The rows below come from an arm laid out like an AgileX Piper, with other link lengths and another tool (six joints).
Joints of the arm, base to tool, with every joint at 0 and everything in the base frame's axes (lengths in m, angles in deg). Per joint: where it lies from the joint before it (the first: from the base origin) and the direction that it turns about. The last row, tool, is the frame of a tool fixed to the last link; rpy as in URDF.
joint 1: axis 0 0 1 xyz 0 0 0.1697
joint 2: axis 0 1 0 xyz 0 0 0
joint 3: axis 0 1 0 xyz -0.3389 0 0.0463
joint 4: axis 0.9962 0 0.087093 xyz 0.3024 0 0.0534
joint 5: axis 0 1 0 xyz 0 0 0
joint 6: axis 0.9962 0 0.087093 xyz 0.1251 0 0.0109
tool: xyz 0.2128 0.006 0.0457 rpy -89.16 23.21 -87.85
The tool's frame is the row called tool.
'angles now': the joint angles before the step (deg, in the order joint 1, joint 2, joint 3, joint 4, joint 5, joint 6). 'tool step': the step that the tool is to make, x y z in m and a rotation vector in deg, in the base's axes. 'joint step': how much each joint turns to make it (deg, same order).
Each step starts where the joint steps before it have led.
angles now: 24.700, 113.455, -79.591, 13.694, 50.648, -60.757
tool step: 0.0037, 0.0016, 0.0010, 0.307, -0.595, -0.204
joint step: 0.002, -0.008, 0.006, 0.124, -0.687, 0.003
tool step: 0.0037, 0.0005, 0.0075, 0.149, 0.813, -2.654
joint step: -0.002, 0.011, -1.587, -0.442, 1.692, 3.337
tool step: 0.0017, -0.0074, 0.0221, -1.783, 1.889, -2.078
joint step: 0.000, -0.013, -5.237, -2.537, 7.074, 4.630
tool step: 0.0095, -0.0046, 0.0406, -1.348, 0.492, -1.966
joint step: 0.002, 0.011, -8.279, -2.257, 8.780, 4.169
